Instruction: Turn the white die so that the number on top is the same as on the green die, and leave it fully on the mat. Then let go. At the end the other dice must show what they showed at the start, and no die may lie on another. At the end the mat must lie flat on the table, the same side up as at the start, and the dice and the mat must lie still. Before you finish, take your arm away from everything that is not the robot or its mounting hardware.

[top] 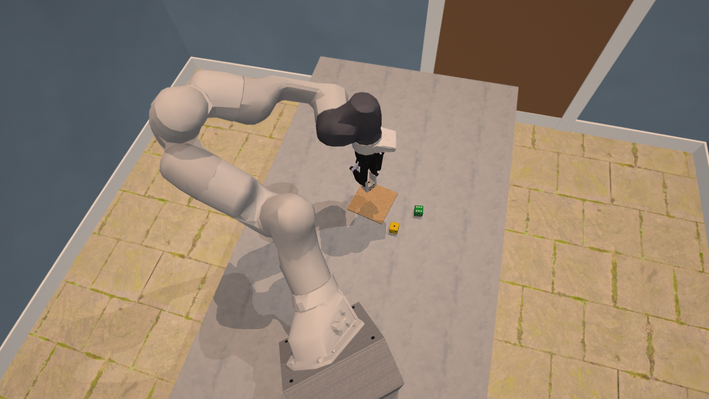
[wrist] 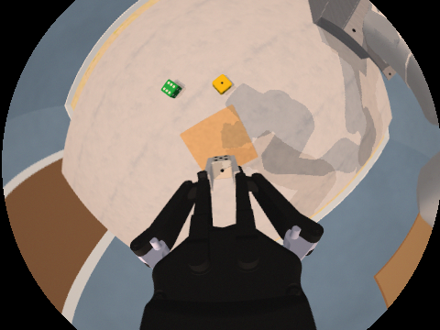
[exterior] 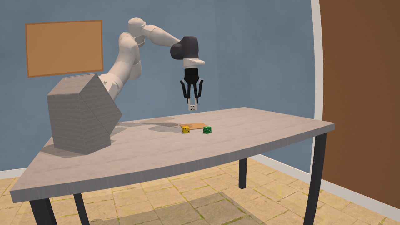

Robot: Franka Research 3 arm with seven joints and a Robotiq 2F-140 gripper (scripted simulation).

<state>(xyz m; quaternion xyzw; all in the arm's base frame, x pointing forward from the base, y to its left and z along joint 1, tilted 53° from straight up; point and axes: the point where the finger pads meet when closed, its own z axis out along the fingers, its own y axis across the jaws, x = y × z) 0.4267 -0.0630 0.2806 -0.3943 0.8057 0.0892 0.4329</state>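
The mat is 1 cm to the right of my hand and 12 cm below it. The rest, counted from my hand: white die 2 cm below; then yellow die 7 cm behind, 13 cm to the right, 11 cm below; then green die 2 cm ahead, 18 cm to the right, 11 cm below.
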